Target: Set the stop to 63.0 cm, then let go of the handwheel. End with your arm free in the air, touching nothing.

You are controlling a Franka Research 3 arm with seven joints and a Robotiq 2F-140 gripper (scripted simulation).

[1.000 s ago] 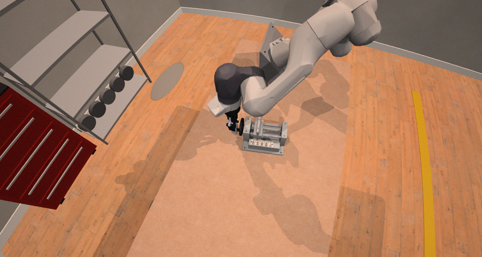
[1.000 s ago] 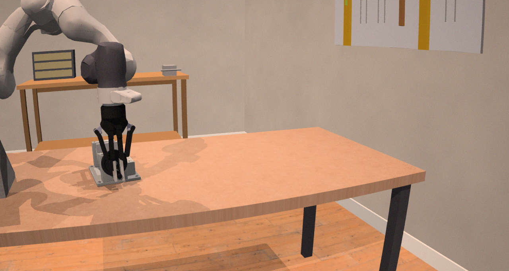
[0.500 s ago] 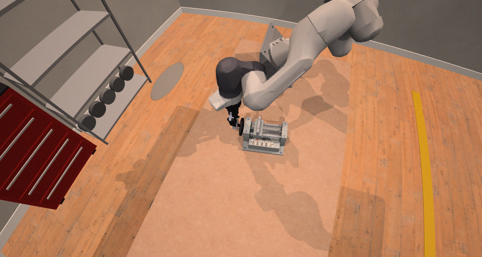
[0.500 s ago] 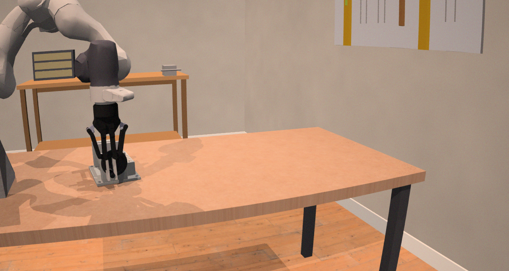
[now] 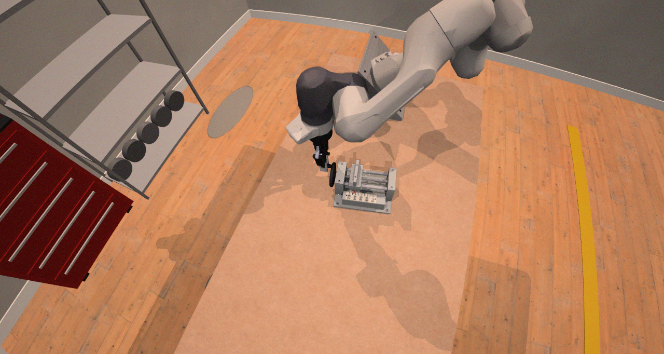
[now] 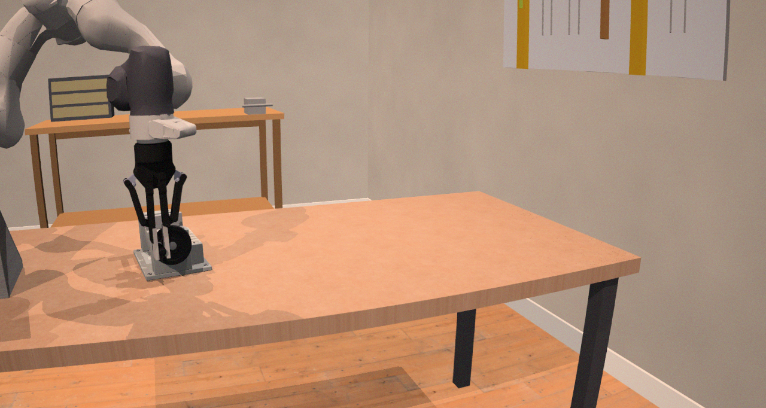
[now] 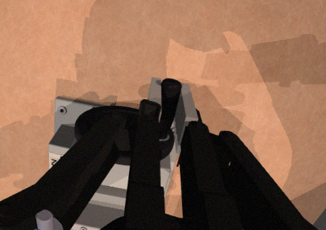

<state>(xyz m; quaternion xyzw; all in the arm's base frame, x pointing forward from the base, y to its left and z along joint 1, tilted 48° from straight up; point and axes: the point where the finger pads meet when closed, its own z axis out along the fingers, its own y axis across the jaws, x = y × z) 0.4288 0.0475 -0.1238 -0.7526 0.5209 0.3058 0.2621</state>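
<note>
Now: hand 2 cm to the right of the black handwheel and 2 cm above it. The rest, counted from my hand: sliding stop 1 cm ahead, 12 cm to the left, 1 cm below.
</note>
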